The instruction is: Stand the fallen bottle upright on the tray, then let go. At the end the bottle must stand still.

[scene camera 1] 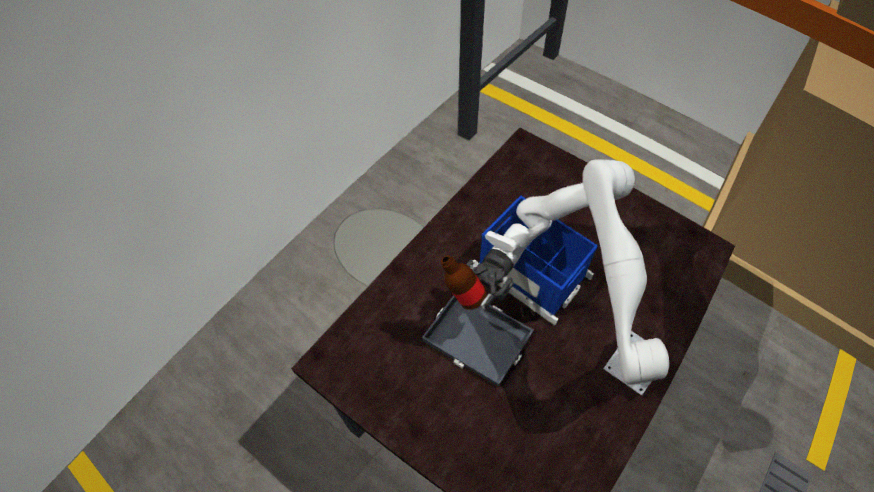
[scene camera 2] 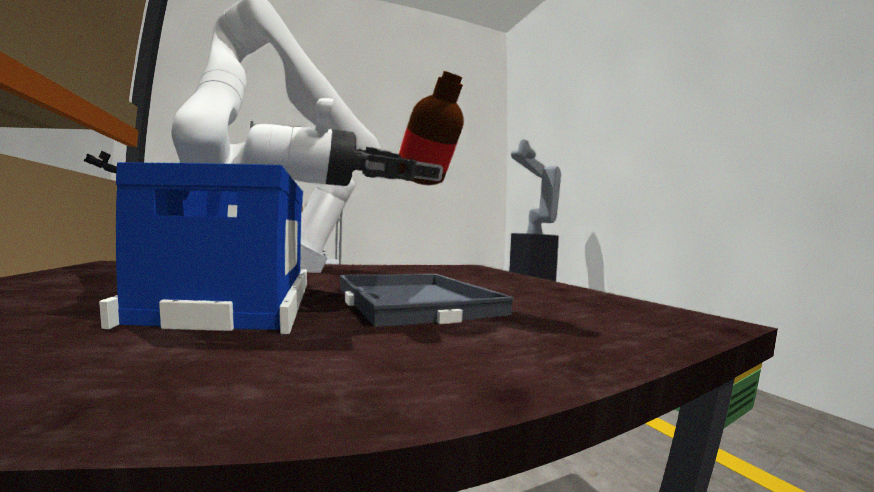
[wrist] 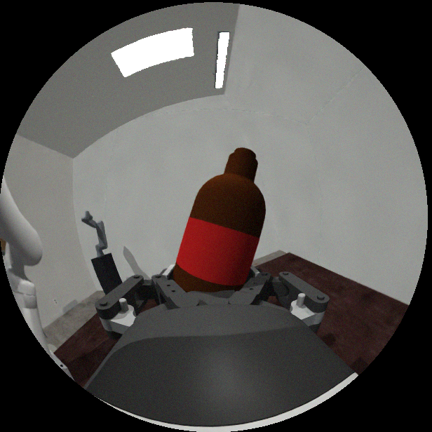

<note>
I see my gripper, a grey tray, a blue crate and a brown bottle.
My gripper also shows in the wrist view.
</note>
